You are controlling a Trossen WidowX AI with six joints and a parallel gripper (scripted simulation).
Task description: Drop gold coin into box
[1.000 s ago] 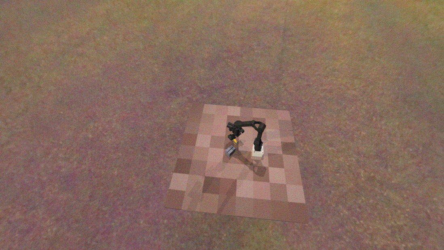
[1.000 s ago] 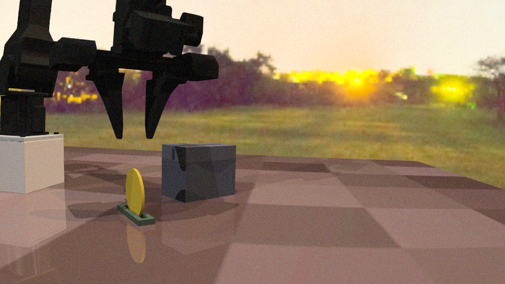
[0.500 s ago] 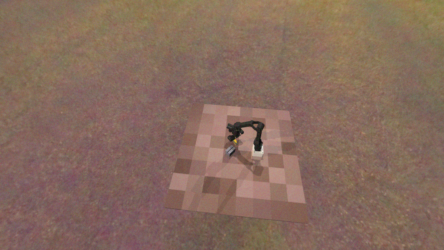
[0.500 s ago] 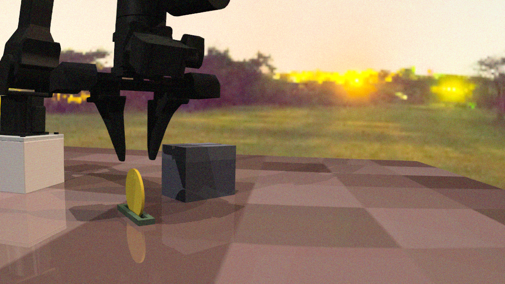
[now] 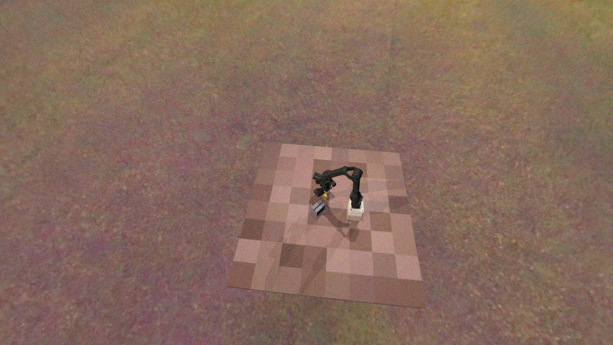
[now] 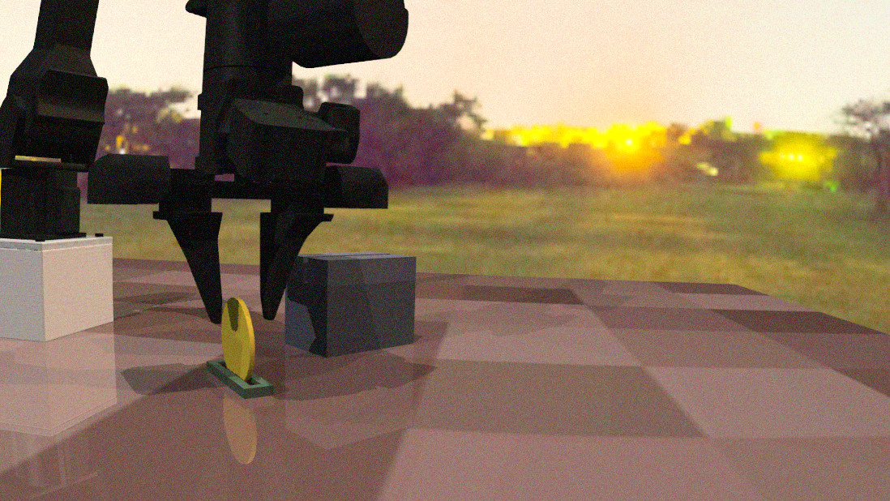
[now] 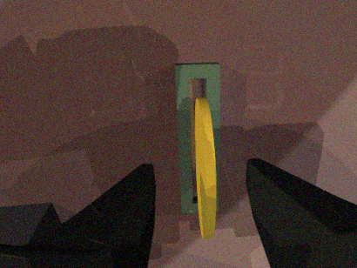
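My gripper tip is 1 cm past the gold coin and 1 cm above it.
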